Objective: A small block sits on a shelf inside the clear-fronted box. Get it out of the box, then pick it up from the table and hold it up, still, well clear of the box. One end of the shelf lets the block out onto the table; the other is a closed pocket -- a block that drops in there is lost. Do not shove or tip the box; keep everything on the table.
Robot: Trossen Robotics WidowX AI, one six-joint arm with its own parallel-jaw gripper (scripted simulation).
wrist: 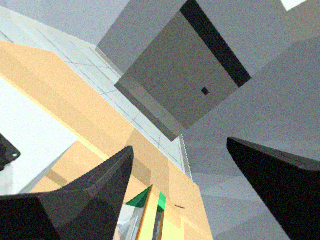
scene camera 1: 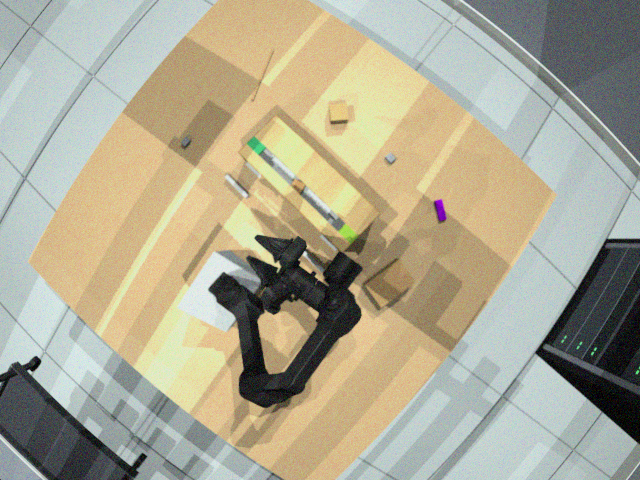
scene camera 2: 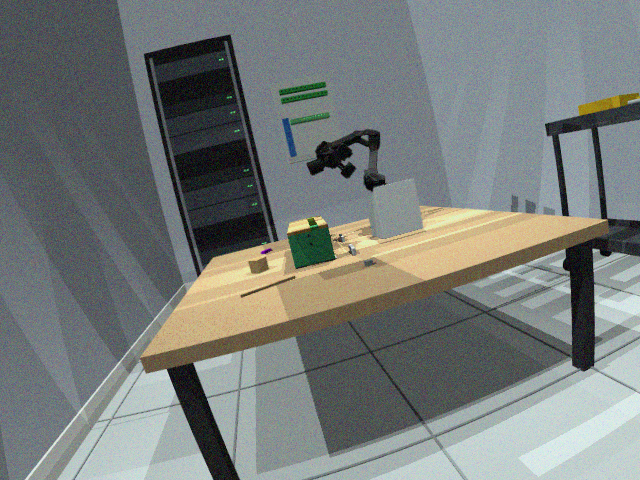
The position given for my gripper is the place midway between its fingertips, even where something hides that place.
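Clear-fronted box (scene camera 1: pixel 276 152), (scene camera 2: pixel 310 242). My gripper (scene camera 1: pixel 251 246), (scene camera 2: pixel 341 158), (wrist: pixel 179 146).
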